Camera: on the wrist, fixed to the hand. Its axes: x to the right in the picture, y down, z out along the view.
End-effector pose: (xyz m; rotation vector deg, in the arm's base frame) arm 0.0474 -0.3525 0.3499 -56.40 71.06 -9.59
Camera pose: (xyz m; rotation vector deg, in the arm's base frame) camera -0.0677 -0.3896 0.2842 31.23 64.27 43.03
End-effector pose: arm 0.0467 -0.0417 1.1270 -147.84 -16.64 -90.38
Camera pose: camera -0.0280 -0.1273 1.2045 -95.56 45.91 -16.90
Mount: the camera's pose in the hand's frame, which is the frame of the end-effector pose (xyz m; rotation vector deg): 0.0265 0.0684 -0.1164 35.43 -24.51 85.34
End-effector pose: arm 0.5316 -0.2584 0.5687 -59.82 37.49 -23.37
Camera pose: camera 0.4737 -0.3198 0.4601 6.94 38.92 49.20
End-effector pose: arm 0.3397 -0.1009 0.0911 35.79 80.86 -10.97
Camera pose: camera 0.2773 0.0214 0.0822 105.77 11.02 24.77
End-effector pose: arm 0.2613 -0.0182 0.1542 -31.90 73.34 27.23
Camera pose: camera 0.1373 -0.0376 0.0979 62.77 65.36 71.41
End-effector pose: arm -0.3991 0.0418 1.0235 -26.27 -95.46 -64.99
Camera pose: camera -0.2971 -0.0297 1.0820 -71.75 -75.89 33.28
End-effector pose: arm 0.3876 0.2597 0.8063 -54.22 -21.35 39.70
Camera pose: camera 0.4480 0.2337 0.6854 -18.34 15.82 127.77
